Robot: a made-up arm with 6 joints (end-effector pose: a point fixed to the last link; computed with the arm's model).
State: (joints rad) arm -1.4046 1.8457 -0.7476 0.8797 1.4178 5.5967
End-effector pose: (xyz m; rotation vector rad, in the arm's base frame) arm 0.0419 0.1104 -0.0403 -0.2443 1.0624 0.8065
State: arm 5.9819 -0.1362 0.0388 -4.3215 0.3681 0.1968
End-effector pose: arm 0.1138 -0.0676 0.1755 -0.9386 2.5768 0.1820
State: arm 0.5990 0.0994 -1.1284 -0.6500 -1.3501 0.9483
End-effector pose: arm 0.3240 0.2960 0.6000 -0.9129 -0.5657 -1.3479
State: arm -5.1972 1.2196 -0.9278 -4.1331 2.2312 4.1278
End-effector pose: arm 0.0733 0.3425 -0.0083 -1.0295 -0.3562 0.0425
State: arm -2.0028 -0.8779 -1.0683 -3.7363 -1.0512 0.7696
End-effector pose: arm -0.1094 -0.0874 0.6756 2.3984 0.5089 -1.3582
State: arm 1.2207 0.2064 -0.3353 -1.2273 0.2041 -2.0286
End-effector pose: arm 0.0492 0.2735 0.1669 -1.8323 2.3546 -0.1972
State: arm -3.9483 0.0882 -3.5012 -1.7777 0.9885 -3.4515
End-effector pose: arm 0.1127 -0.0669 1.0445 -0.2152 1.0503 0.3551
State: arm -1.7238 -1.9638 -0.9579 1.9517 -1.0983 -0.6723
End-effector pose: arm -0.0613 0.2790 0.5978 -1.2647 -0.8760 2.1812
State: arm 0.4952 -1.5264 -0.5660 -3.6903 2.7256 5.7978
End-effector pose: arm -0.1291 -0.0104 0.6910 0.2502 -1.7142 0.1993
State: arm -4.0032 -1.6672 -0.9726 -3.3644 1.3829 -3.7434
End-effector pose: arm 0.1359 -0.1836 0.8144 0.3306 0.9375 -1.4897
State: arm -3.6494 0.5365 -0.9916 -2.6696 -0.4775 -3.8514
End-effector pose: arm -0.3471 0.1395 0.1879 -0.3340 -3.0076 0.2814
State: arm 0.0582 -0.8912 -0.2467 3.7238 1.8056 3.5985
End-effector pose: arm 0.2409 -0.0426 0.5410 -0.1124 0.8166 -2.7143
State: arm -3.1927 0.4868 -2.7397 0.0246 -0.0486 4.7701
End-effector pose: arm -0.4366 0.0242 0.9647 0.6077 -0.6966 -1.4410
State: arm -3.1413 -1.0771 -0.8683 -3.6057 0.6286 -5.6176
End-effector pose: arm -0.1704 0.0019 0.7621 0.8994 0.2354 -2.6360
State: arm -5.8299 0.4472 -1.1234 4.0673 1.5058 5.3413
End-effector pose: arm 0.5288 0.1827 0.3176 0.1055 1.2767 -0.8083
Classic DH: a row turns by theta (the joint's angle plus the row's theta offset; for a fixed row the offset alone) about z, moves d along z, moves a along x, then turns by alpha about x. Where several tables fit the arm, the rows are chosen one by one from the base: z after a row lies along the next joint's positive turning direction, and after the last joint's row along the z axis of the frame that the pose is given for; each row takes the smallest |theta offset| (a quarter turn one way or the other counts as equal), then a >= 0, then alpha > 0; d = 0 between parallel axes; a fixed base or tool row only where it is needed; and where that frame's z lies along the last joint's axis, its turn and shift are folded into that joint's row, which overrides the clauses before.
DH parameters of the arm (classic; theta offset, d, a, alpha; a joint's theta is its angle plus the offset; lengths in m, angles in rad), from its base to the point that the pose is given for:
joint 1: 0 0.325 0 -1.5708
joint 2: -1.3842 0 0.3073 0
joint 3: 1.3842 0 0.081 -1.5708
joint 4: 0 0.357 0 1.5708
joint 5: 0 0 0.07 -1.5708
joint 6: 0 0.089 0 0

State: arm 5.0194 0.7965 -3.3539 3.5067 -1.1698 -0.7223
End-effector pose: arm 0.1743 -0.4208 0.7568 0.3687 1.8043 -1.0494
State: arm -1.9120 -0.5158 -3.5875 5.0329 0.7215 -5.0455
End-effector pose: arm 0.1718 0.5015 0.8199 -0.9968 0.2261 1.4420
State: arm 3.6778 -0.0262 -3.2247 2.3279 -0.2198 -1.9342
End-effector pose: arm -0.0168 0.0642 1.0521 -0.1619 -0.0551 0.9365
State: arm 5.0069 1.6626 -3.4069 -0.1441 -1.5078 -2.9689
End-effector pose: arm 0.1736 -0.5262 0.4617 -0.1901 0.0129 -1.1175
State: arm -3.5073 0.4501 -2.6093 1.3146 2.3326 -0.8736
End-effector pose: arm -0.4514 0.0561 0.8079 1.5692 -1.8448 1.1832
